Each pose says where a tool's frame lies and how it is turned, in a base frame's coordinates. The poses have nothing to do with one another.
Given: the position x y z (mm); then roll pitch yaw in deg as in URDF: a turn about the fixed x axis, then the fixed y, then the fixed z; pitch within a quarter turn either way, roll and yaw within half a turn.
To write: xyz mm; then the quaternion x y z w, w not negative. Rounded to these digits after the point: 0 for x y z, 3 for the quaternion.
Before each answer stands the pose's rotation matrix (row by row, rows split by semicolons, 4 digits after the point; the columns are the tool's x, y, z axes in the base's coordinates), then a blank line. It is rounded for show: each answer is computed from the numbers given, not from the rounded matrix.
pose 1, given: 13, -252, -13, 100.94, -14.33, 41.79
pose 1, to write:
0.7224 -0.0547 0.6893; 0.6457 -0.3034 -0.7007; 0.2475 0.9513 -0.1839

13, -252, -13, 0.743, 0.199, 0.315, 0.556
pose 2, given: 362, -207, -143, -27.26, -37.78, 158.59
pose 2, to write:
-0.7358 -0.5857 0.3398; 0.2885 -0.7252 -0.6252; 0.6126 -0.3620 0.7026

362, -207, -143, 0.268, -0.278, 0.889, 0.246
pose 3, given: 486, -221, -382, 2.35, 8.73, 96.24
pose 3, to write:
-0.1074 -0.9939 0.0243; 0.9826 -0.1024 0.1552; -0.1518 0.0405 0.9876

486, -221, -382, -0.043, 0.066, 0.741, 0.667
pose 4, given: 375, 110, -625, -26.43, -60.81, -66.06
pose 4, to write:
0.1979 0.9761 0.0896; -0.4458 0.0082 0.8951; 0.8730 -0.2171 0.4367

375, 110, -625, -0.434, -0.306, -0.555, 0.641
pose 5, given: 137, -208, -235, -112.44, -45.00, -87.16
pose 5, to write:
0.0350 -0.3489 0.9365; -0.7062 -0.6717 -0.2238; 0.7071 -0.6536 -0.2699

137, -208, -235, -0.703, 0.375, -0.585, 0.153
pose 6, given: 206, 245, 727, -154.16, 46.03, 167.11
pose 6, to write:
-0.6768 0.5066 0.5342; 0.1549 0.8074 -0.5694; -0.7197 -0.3026 -0.6249

206, 245, 727, 0.188, 0.882, -0.247, 0.356
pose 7, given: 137, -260, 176, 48.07, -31.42, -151.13
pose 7, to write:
-0.7473 0.6623 -0.0541; -0.4120 -0.3979 0.8197; 0.5213 0.6349 0.5702

137, -260, 176, -0.142, -0.441, -0.824, 0.326
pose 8, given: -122, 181, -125, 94.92, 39.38, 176.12
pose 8, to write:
-0.7712 -0.6249 0.1217; 0.0523 0.1283 0.9903; -0.6345 0.7701 -0.0663

-122, 181, -125, -0.204, 0.701, 0.628, 0.270
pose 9, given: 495, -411, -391, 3.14, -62.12, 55.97
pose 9, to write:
0.2617 -0.8546 -0.4485; 0.3875 0.5187 -0.7621; 0.8839 0.0256 0.4669

495, -411, -391, 0.263, -0.444, 0.414, 0.750
